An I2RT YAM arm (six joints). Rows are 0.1 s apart.
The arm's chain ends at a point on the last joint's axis. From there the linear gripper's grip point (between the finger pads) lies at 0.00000 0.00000 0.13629 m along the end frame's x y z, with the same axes.
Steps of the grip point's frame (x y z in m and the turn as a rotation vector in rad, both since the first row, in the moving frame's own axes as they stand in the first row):
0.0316 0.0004 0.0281 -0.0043 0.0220 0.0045
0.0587 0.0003 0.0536 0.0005 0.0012 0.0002
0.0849 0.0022 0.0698 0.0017 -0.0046 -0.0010
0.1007 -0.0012 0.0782 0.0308 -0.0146 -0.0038
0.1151 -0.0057 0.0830 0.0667 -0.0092 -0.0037
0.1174 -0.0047 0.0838 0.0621 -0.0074 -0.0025
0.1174 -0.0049 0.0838 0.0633 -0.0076 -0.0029
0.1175 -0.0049 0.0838 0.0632 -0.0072 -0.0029
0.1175 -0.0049 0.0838 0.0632 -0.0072 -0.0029
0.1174 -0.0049 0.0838 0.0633 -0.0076 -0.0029
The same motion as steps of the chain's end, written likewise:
0.0286 -0.0002 0.0281 -0.0043 0.0220 0.0045
0.0585 0.0004 0.0536 0.0005 0.0012 0.0002
0.0855 0.0024 0.0698 0.0017 -0.0046 -0.0010
0.1027 0.0030 0.0783 0.0308 -0.0146 -0.0038
0.1164 0.0034 0.0833 0.0667 -0.0092 -0.0037
0.1184 0.0038 0.0841 0.0621 -0.0074 -0.0025
0.1184 0.0037 0.0841 0.0633 -0.0076 -0.0029
0.1185 0.0037 0.0841 0.0632 -0.0072 -0.0029
0.1185 0.0037 0.0841 0.0632 -0.0072 -0.0029
0.1184 0.0037 0.0841 0.0633 -0.0076 -0.0029

